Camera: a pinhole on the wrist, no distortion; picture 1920 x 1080 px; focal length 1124.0 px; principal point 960.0 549.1 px. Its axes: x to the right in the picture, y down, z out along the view. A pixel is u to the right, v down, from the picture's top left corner.
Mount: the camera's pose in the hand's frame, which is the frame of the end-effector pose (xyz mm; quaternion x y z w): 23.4 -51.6 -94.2 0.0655 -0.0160 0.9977 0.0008
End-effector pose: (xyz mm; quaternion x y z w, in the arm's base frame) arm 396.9 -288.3 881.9 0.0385 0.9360 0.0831 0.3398
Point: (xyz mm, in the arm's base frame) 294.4 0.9 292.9
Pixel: 171 56
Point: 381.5 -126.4 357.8
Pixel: 393 272
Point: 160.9 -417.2 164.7
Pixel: outside the picture
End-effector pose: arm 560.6 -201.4 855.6 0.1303 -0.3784 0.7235 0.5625
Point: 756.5 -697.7 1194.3
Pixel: 1557 935
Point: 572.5 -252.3 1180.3
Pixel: 686 776
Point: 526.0 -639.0 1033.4
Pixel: 1605 405
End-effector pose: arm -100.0 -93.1 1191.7 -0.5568 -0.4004 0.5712 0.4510
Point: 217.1 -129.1 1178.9
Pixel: behind the camera
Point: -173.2 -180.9 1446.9
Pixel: outside the picture
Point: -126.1 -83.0 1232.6
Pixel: 1354 404
